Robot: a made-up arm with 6 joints. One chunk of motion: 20 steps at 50 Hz.
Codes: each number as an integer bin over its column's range. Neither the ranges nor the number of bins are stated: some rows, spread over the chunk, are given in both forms.
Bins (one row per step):
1: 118 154 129 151 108 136
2: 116 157 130 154 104 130
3: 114 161 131 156 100 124
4: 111 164 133 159 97 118
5: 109 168 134 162 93 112
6: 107 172 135 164 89 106
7: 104 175 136 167 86 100
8: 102 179 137 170 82 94
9: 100 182 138 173 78 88
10: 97 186 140 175 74 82
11: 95 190 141 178 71 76
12: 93 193 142 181 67 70
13: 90 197 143 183 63 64
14: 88 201 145 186 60 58
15: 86 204 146 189 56 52
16: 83 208 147 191 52 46
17: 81 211 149 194 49 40
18: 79 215 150 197 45 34
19: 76 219 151 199 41 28
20: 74 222 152 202 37 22
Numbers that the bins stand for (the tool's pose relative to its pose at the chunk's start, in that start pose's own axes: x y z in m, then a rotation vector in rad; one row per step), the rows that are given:
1: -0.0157 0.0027 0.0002 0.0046 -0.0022 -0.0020
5: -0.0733 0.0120 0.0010 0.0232 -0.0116 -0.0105
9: -0.1308 0.0213 0.0016 0.0417 -0.0211 -0.0189
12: -0.1755 0.0287 0.0023 0.0552 -0.0280 -0.0253
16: -0.2395 0.0387 0.0031 0.0721 -0.0374 -0.0338
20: -0.2970 0.0480 0.0038 0.0906 -0.0468 -0.0422
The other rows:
2: -0.0285 0.0047 0.0004 0.0097 -0.0047 -0.0041
3: -0.0413 0.0073 0.0005 0.0131 -0.0073 -0.0062
4: -0.0605 0.0093 0.0009 0.0181 -0.0091 -0.0084
6: -0.0860 0.0147 0.0012 0.0265 -0.0142 -0.0126
7: -0.1052 0.0167 0.0013 0.0316 -0.0160 -0.0147
8: -0.1180 0.0193 0.0015 0.0367 -0.0185 -0.0168
10: -0.1500 0.0240 0.0020 0.0451 -0.0236 -0.0211
11: -0.1627 0.0267 0.0021 0.0502 -0.0255 -0.0232
13: -0.1947 0.0313 0.0024 0.0586 -0.0305 -0.0274
14: -0.2075 0.0340 0.0027 0.0636 -0.0324 -0.0295
15: -0.2203 0.0360 0.0029 0.0687 -0.0349 -0.0316
17: -0.2522 0.0407 0.0034 0.0771 -0.0393 -0.0359
18: -0.2650 0.0433 0.0035 0.0822 -0.0418 -0.0380
19: -0.2842 0.0460 0.0037 0.0856 -0.0443 -0.0401

